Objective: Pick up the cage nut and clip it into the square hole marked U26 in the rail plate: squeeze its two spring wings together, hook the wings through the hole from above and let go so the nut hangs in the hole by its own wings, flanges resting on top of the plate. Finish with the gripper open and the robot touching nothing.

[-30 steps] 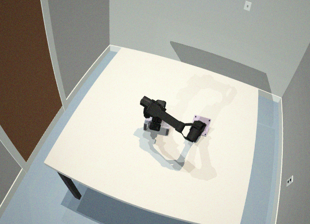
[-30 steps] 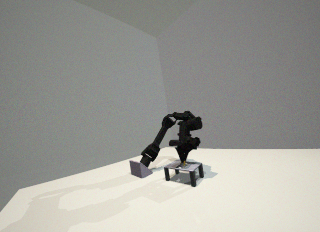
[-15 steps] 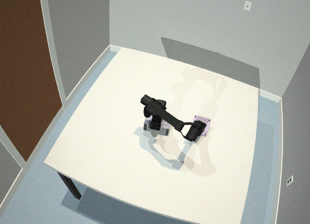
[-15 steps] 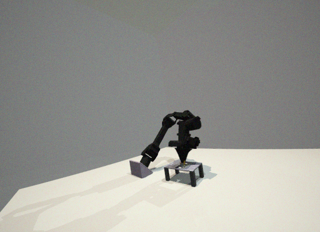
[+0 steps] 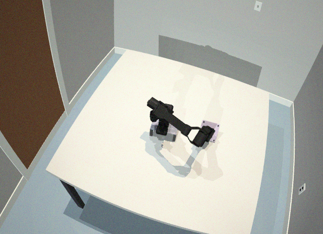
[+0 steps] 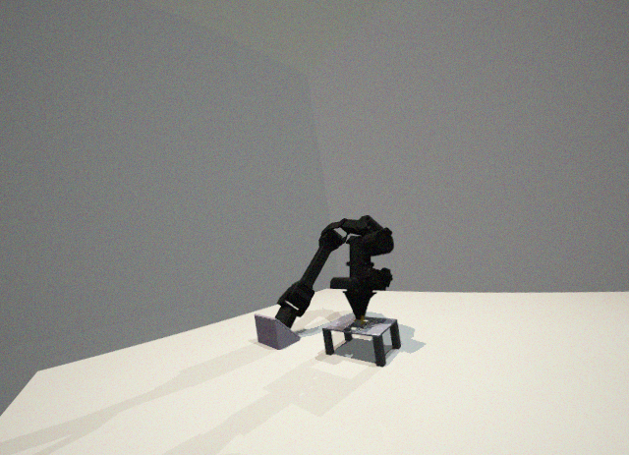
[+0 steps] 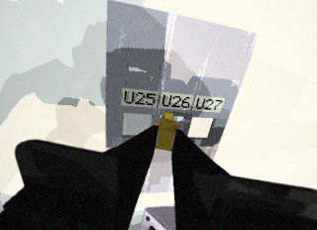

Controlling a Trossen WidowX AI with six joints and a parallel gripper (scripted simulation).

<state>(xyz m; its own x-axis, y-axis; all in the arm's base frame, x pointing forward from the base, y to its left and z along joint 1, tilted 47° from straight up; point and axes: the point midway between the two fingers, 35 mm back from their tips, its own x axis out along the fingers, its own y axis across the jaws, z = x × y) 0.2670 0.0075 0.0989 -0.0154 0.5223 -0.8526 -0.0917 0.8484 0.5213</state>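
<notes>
Right now my gripper tip is 1 cm above the yellow cage nut.
</notes>
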